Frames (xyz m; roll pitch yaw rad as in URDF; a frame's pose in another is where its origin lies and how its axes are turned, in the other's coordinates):
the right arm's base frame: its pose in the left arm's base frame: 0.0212 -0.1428 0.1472 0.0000 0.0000 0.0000
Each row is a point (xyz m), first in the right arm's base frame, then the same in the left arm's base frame.
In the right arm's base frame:
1: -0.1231 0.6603 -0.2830
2: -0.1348 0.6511 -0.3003
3: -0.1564 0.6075 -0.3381
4: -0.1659 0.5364 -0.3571
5: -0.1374 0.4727 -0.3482
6: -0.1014 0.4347 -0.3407
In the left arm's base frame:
1: -0.1019 0.5175 -0.1358
2: -0.1136 0.5083 -0.1531
3: -0.1352 0.4647 -0.1909
4: -0.1447 0.3936 -0.2099
5: -0.1162 0.3299 -0.2010
6: -0.0802 0.2919 -0.1935

